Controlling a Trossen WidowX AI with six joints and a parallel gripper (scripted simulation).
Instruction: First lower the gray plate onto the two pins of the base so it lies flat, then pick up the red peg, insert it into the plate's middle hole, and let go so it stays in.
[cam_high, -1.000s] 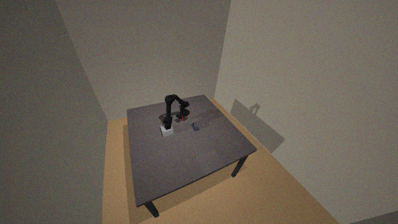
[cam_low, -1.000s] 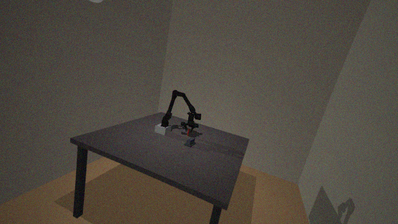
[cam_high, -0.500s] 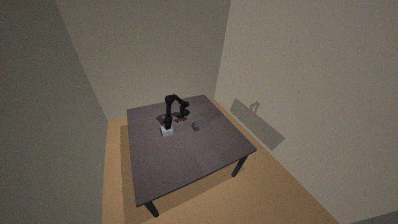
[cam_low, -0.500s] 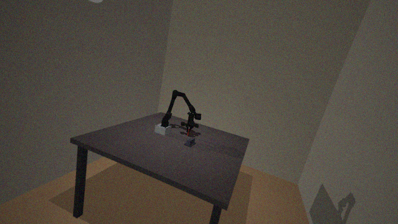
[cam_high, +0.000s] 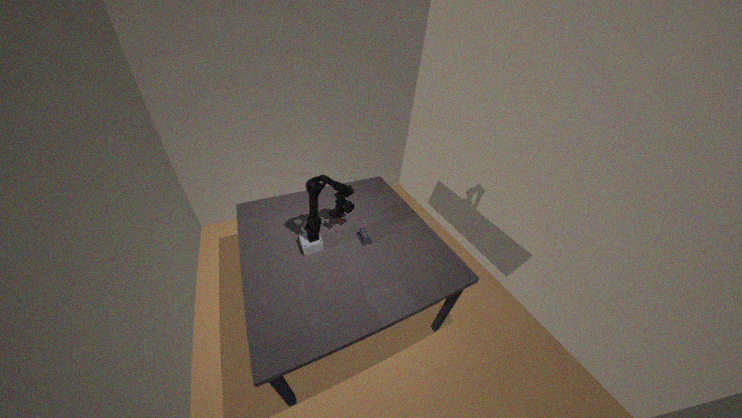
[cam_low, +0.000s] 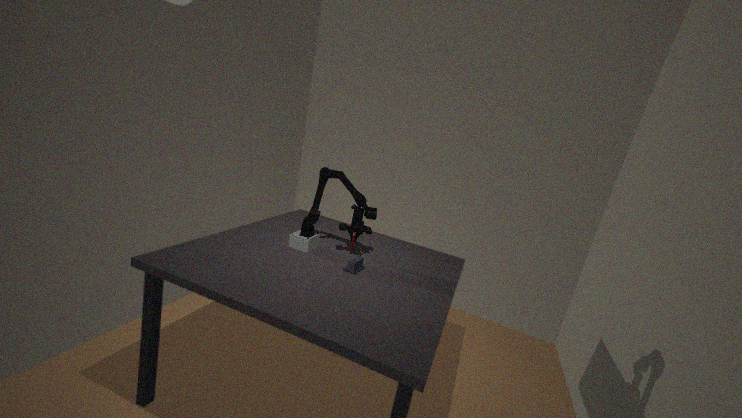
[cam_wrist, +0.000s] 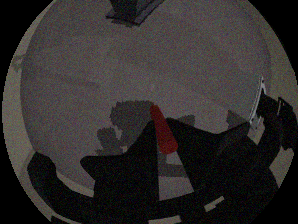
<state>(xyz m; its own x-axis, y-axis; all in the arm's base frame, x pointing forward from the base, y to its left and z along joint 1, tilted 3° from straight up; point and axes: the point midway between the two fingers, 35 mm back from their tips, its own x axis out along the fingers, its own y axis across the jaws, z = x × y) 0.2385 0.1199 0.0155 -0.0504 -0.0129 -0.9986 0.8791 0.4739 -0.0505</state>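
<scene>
Now: gripper tip 100 mm short of the gray plate, 190 mm to the left of it and 20 mm above it. From my gripper tip the other things lie so: red peg: right at my gripper tip.
</scene>
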